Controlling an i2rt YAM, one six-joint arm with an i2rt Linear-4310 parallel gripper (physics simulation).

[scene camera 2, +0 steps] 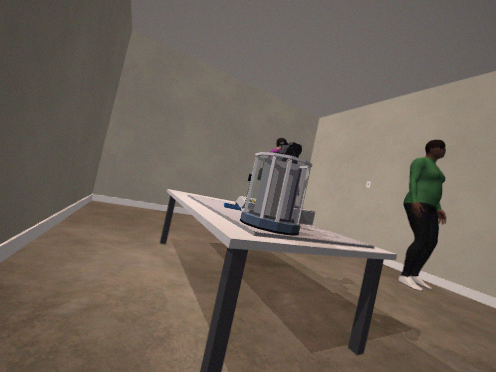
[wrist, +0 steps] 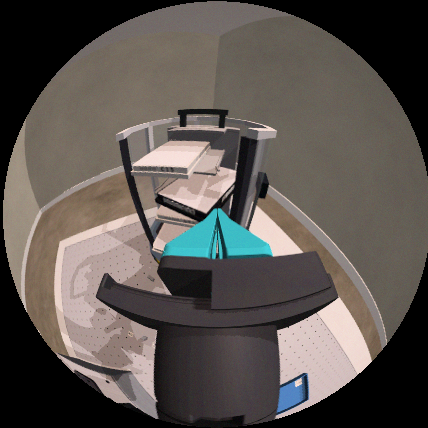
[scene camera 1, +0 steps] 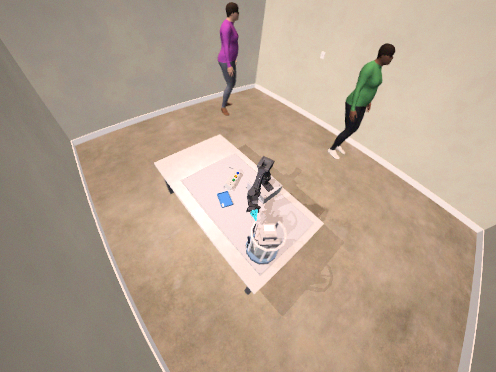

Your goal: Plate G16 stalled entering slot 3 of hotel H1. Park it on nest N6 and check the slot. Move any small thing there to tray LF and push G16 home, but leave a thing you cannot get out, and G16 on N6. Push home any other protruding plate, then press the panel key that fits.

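Frame: origin at the arm's base, x left, y back, z up, level; centimetres.
Seen in the pictures: gripper, fingertip midpoint: (wrist: 216,214) (scene camera 1: 256,220); arm's base at its link origin: (scene camera 1: 264,182).
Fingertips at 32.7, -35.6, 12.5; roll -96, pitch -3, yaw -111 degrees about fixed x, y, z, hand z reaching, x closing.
Pixels of each thing's middle, then the offset from my fingertips to it, as dx, dy, dz. "pt": a spot on its surface instead.
- skewed plate with a dark edge, body centre: (wrist: 204,184) +9.2, -1.7, -2.3
- pale plate at the middle of its body: (wrist: 175,153) (scene camera 1: 269,232) +13.2, +1.9, +1.8
- blue tray at the middle of its body: (scene camera 2: 232,206) (scene camera 1: 224,199) -40.2, -2.7, -20.9
- key panel at the middle of its body: (scene camera 2: 249,203) (scene camera 1: 232,178) -55.2, +14.3, -17.6
- black handle at a spot on its surface: (wrist: 203,112) pt +17.2, -3.6, +8.4
My gripper (scene camera 1: 255,219) (wrist: 216,214) is shut, its cyan fingertips together and empty, at the open side of the round hotel (scene camera 1: 261,257) (scene camera 2: 270,223) (wrist: 244,175). In the wrist view the tips overlap the near corner of a skewed plate with a dark edge (wrist: 197,192); whether they touch it is unclear. Above it, a pale plate (wrist: 172,156) sticks out towards the left. A grey shelf surface shows behind that plate, with a small pale detail near its edge. More pale plates show lower down. Plate labels are unreadable. The blue tray (scene camera 1: 225,199) (scene camera 2: 231,206) (wrist: 291,396) lies on the mat. N6 cannot be identified.
The key panel (scene camera 1: 234,180) with coloured keys stands beyond the blue tray. The arm's grey base box (scene camera 1: 272,192) is at the table's side. Hotel posts (wrist: 134,185) flank the plates, and a black handle (wrist: 203,112) tops it. Two people stand away from the table.
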